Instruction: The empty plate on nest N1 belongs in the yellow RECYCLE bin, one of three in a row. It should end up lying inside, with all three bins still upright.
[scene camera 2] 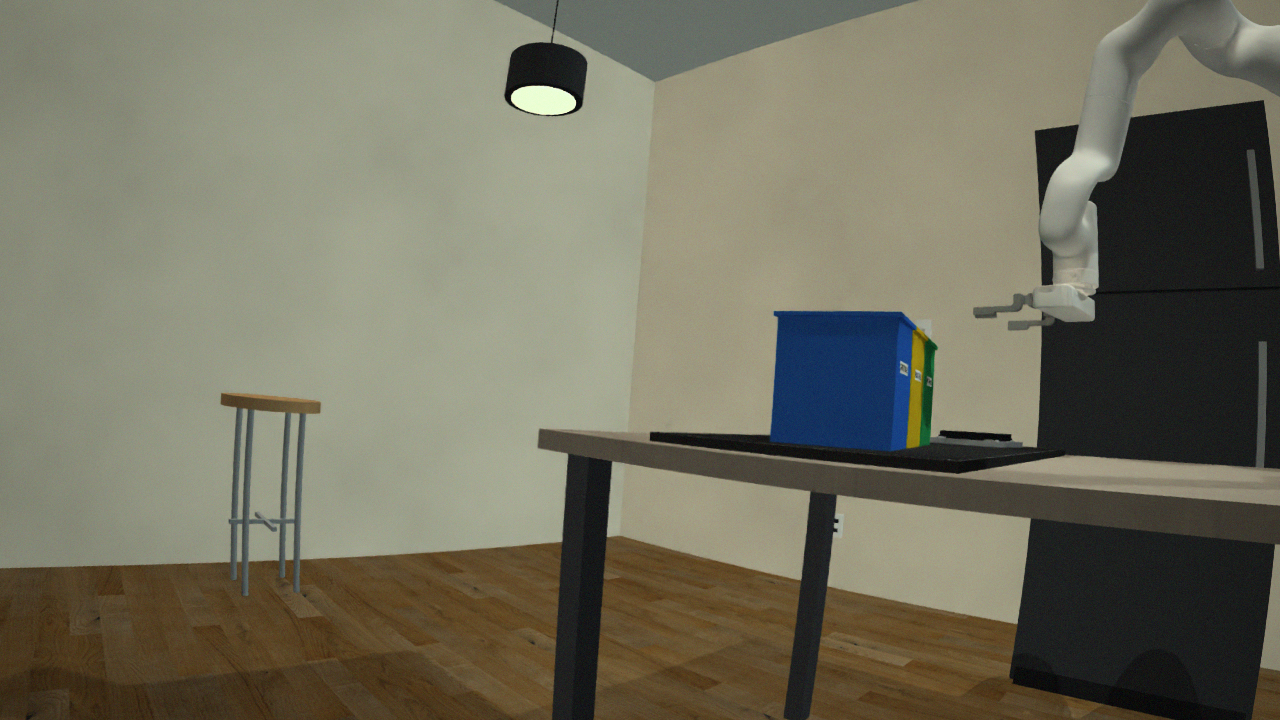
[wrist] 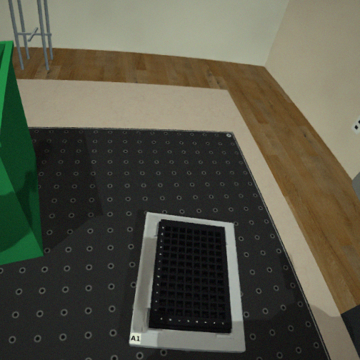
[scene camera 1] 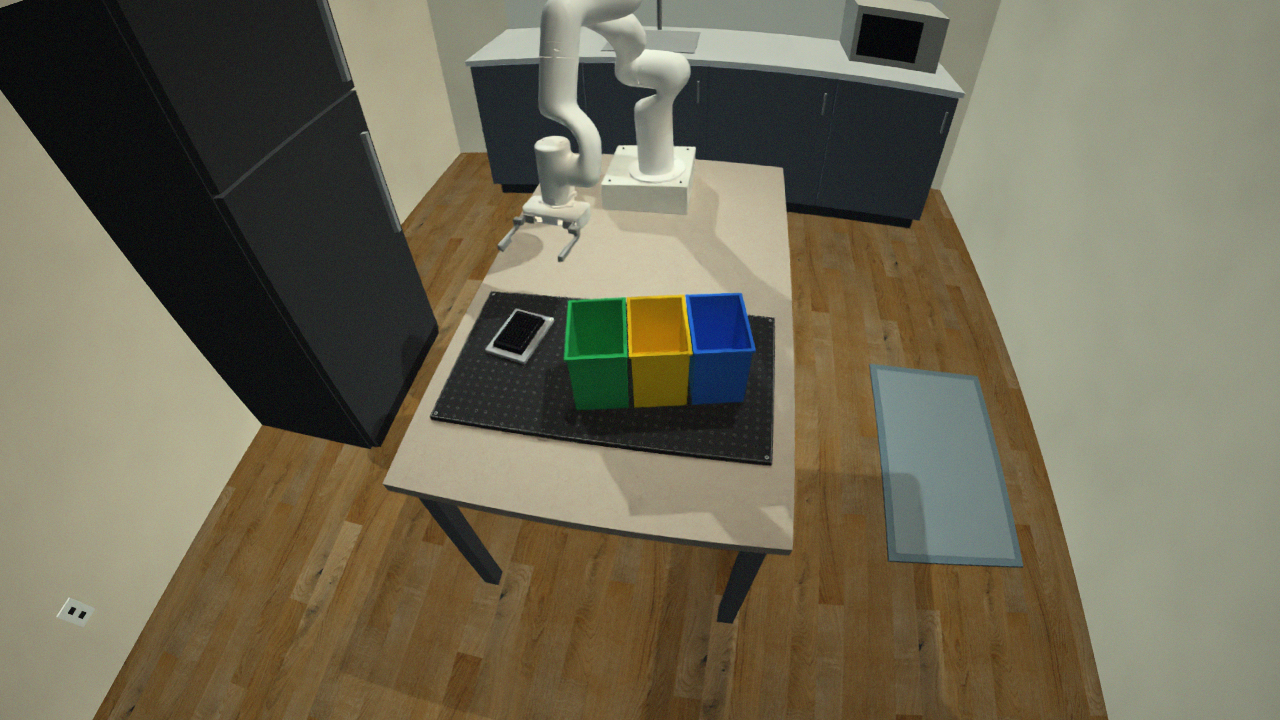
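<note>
The black well plate (scene camera 1: 519, 332) (scene camera 2: 975, 436) (wrist: 191, 275) lies flat on the light grey nest (scene camera 1: 512, 356) (scene camera 2: 1002, 443) (wrist: 237, 300), at the left of the black board in the scene camera 1 view. The yellow bin (scene camera 1: 660, 380) (scene camera 2: 915, 394) stands upright between the green bin (scene camera 1: 600, 383) (scene camera 2: 928, 402) (wrist: 17, 215) and the blue bin (scene camera 1: 719, 376) (scene camera 2: 836, 385). No plate shows in the visible part of the yellow bin's inside. My gripper (scene camera 1: 538, 249) (scene camera 2: 1002, 318) is open and empty, above the table on the robot's side of the nest, higher than the plate. Its fingers do not show in the wrist view.
The black perforated board (scene camera 1: 519, 402) (scene camera 2: 948, 461) (wrist: 115, 190) carries the nest and bins on the table (scene camera 1: 572, 488) (scene camera 2: 1163, 501) (wrist: 125, 102). The green bin stands beside the nest, with a gap between them. A dark fridge (scene camera 1: 295, 232) (scene camera 2: 1154, 376) stands beside the table.
</note>
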